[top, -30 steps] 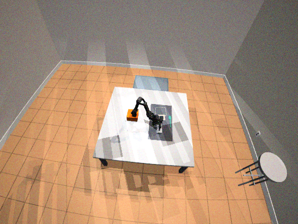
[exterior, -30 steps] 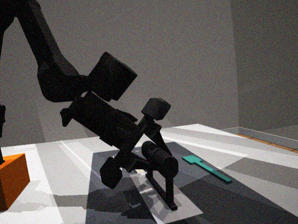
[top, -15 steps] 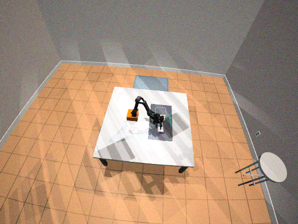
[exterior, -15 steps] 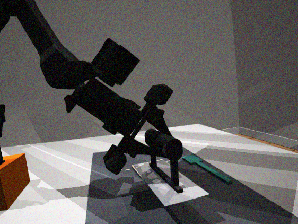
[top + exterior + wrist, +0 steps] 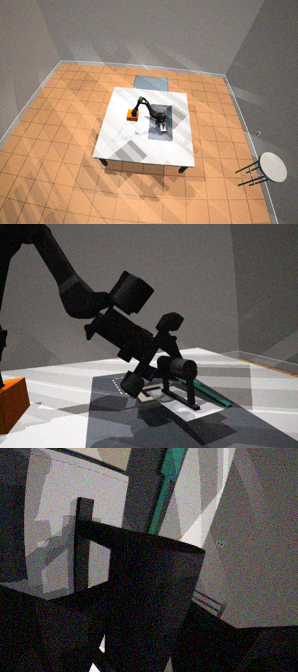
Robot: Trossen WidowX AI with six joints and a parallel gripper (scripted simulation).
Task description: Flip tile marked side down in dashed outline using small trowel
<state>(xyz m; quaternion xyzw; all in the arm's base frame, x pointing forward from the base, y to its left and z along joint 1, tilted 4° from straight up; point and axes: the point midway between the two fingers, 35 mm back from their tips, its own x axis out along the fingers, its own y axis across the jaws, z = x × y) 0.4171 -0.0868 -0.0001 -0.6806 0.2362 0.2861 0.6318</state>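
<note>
My gripper tip is now 4 cm past the dark mat, 7 cm to the right of it and 11 cm above it. Round my gripper tip: teal strip: 10 cm ahead, 9 cm to the left, 9 cm below; then cream tile: 3 cm behind, 14 cm to the left, 9 cm below.
</note>
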